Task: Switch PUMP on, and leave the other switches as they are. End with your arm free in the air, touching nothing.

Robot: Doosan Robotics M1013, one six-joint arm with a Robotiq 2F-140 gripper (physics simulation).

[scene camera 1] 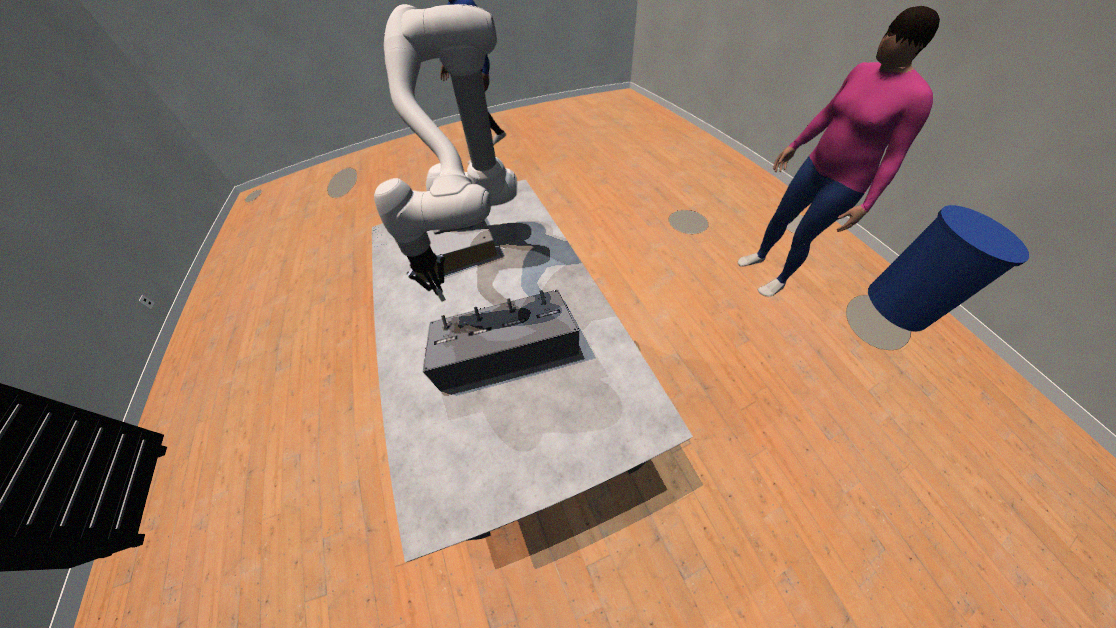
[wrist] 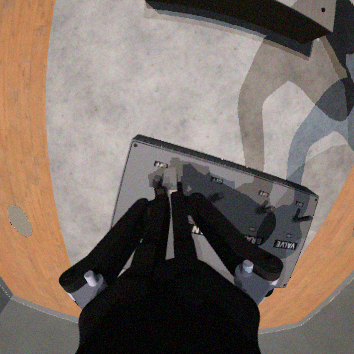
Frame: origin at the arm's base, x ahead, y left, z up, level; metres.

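Seen in the pictures: gripper, fingertip midpoint: (scene camera 1: 442, 298) (wrist: 171, 176).
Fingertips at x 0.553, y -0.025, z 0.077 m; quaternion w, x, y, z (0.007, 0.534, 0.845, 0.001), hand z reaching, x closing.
Note:
A point is followed by its place in that frame.
The grey switch panel (scene camera 1: 499, 343) @(y 0.147, x 0.762, z 0.047 m) (wrist: 131, 175) @(y -0.089, x 0.614, z -0.012 m) lies on the table. The PUMP switch (scene camera 1: 444, 321) @(y -0.039, x 0.603, z 0.015 m) is the left-most lever in the scene view; in the wrist view the fingers hide it, and its tilt is too small to tell. Three other levers, the second (scene camera 1: 476, 313) @(y 0.078, x 0.598, z 0.015 m) (wrist: 216, 196) @(y 0.074, x 0.586, z 0.023 m), BRAKE (scene camera 1: 510, 304) @(y 0.202, x 0.591, z 0.015 m) (wrist: 265, 207) @(y 0.193, x 0.582, z 0.014 m) and VALVE (scene camera 1: 543, 297) @(y 0.322, x 0.589, z 0.012 m) (wrist: 302, 216) @(y 0.313, x 0.577, z 0.012 m), are nearer their OFF labels than ON. My gripper (scene camera 1: 441, 296) @(y -0.025, x 0.553, z 0.077 m) (wrist: 171, 176) @(y -0.025, x 0.553, z 0.077 m) is shut and empty. In the scene view its tips appear above and behind the panel's left end, apart from the levers.
The panel stands on a grey table (scene camera 1: 538, 460) @(y 0.189, x 1.107, z -0.096 m) (wrist: 110, 75) @(y -0.208, x 0.442, z -0.096 m). A box (scene camera 1: 471, 253) @(y 0.068, x 0.221, z -0.037 m) (wrist: 240, 20) stands behind it, near the arm's base. A person in pink (scene camera 1: 877, 124) and a blue barrel (scene camera 1: 940, 273) are at the right. A black slatted object (scene camera 1: 78, 484) is at the left.

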